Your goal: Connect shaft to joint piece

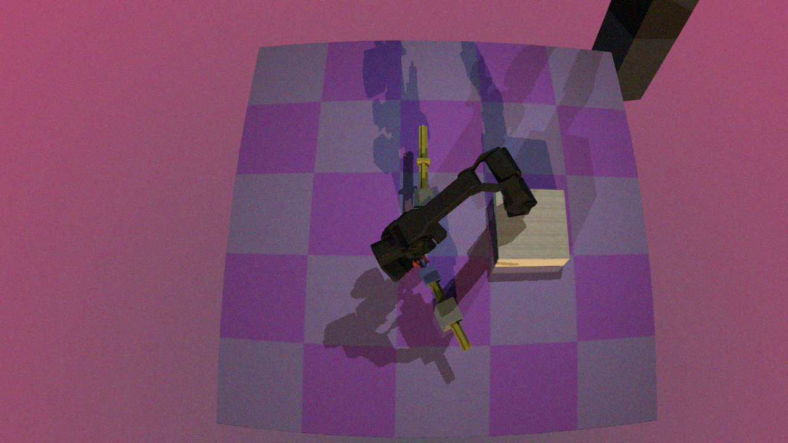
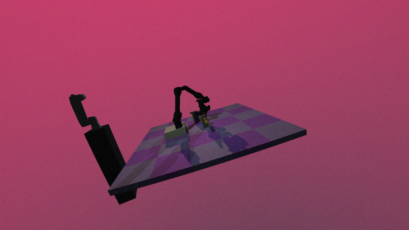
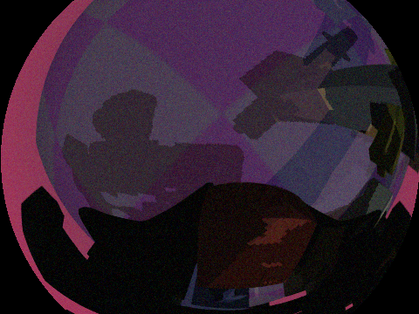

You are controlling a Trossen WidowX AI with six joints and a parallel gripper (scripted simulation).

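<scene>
Now: the red square joint piece 40 mm above my gripper tip.
</scene>
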